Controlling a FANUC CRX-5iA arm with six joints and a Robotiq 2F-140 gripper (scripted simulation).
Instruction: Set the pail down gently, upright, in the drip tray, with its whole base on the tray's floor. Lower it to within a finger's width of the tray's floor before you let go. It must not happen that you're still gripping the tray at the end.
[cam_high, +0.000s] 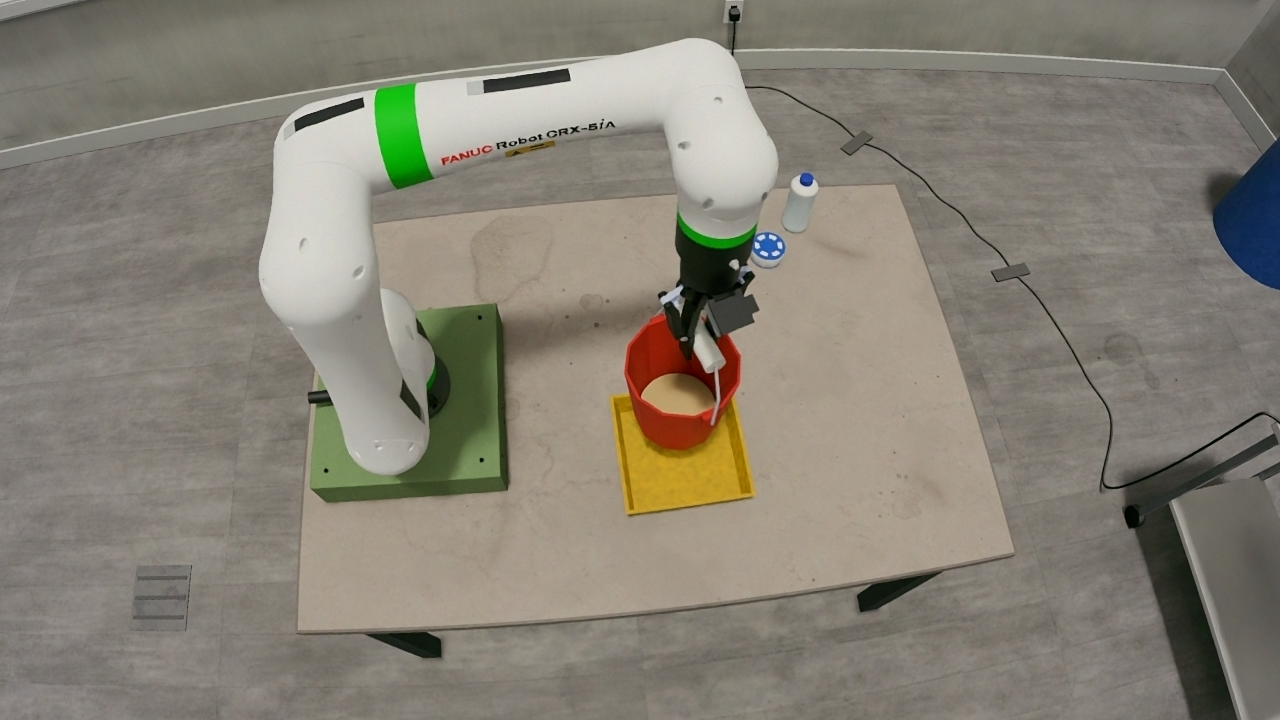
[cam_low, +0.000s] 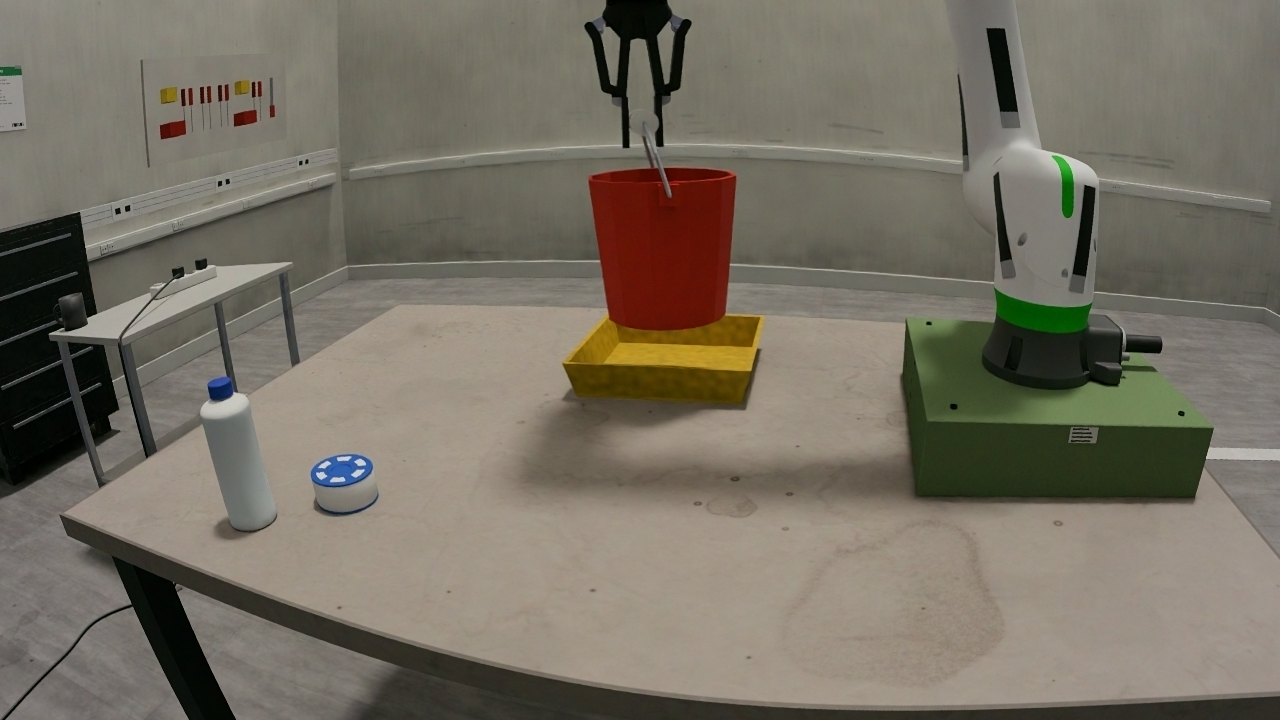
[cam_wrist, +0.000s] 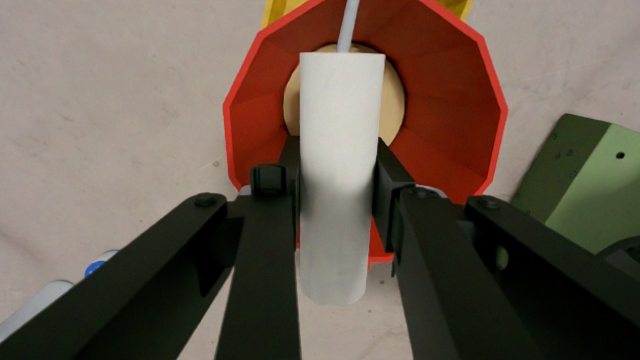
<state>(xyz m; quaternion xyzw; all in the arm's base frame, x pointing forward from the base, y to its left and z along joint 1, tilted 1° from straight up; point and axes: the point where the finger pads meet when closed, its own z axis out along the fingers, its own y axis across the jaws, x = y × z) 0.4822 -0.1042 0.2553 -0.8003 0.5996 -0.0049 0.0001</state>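
The red pail lies 100 mm below my hand and 10 mm behind it. Round my hand: yellow drip tray 320 mm below, 50 mm to the right, 20 mm behind; blue-and-white round puck 360 mm to the left, 310 mm below, 240 mm ahead; pail handle 30 mm below, 10 mm behind.
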